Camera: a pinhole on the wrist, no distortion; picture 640 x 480 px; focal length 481.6 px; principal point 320.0 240.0 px. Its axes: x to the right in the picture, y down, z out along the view. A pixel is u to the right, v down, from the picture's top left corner.
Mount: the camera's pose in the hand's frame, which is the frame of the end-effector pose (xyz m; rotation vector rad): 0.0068 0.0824 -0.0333 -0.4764 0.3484 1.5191
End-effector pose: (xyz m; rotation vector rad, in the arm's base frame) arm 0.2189 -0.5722 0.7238 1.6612 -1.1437 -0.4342
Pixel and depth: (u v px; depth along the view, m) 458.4 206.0 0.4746
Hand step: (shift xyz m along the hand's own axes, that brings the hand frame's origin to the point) 0.0089 0.4393 0.3096
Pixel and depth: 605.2 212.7 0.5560
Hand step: 0.0068 0.6469 0.2828
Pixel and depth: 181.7 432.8 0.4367
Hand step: -0.2042 0.1918 0.3916
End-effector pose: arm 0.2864 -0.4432 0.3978 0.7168 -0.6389 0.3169
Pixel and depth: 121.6 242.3 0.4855
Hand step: -0.0383 0.1536 0.4850
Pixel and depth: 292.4 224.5 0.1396
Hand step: 0.0005 0.1457 0.0913
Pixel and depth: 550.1 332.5 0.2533
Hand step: -0.0569 0.3139 0.1201
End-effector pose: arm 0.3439 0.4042 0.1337 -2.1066 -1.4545 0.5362
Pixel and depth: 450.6 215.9 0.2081
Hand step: 0.0033 0.2359 0.1184
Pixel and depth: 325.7 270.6 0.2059
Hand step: -0.0216 0.1879 0.1417
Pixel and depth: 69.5 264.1 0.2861
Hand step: -0.0337 0.0975 0.2866
